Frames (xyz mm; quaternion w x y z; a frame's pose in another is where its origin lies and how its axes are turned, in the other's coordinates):
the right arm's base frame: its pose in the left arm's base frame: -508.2 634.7 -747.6 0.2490 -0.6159 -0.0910 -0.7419
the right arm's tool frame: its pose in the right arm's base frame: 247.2 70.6 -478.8 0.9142 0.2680 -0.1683 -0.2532
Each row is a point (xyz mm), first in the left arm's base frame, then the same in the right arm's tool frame.
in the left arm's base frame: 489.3 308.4 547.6
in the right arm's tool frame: 782.1 1557.5 577.4
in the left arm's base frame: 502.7 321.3 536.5
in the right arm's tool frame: 773.5 1558.3 597.2
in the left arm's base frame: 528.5 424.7 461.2
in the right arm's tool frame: 734.4 1503.5 709.0
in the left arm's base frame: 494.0 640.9 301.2
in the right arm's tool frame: 669.1 1316.7 894.4
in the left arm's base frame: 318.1 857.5 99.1
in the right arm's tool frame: 595.4 1000.4 1009.5
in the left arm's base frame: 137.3 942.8 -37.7
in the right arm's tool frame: 537.8 765.2 1003.4
